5 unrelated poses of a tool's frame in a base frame.
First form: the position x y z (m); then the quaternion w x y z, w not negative.
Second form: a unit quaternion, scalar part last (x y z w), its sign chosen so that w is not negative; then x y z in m. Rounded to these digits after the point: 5 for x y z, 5 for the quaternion.
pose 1, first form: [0.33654 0.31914 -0.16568 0.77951 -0.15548 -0.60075 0.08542]
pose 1, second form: [-0.15548 -0.60075 0.08542 0.77951 0.33654 0.31914 -0.16568]
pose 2, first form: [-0.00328 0.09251 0.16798 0.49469 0.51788 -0.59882 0.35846]
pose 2, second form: [0.51788 -0.59882 0.35846 0.49469 -0.00328 0.09251 0.16798]
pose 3, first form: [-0.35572 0.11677 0.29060 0.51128 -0.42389 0.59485 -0.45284]
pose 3, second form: [-0.42389 0.59485 -0.45284 0.51128 -0.35572 0.11677 0.29060]
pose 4, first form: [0.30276 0.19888 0.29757 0.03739 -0.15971 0.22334 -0.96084]
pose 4, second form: [-0.15971 0.22334 -0.96084 0.03739 0.30276 0.19888 0.29757]
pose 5, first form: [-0.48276 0.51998 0.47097 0.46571 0.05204 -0.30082 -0.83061]
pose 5, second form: [0.05204 -0.30082 -0.83061 0.46571 -0.48276 0.51998 0.47097]
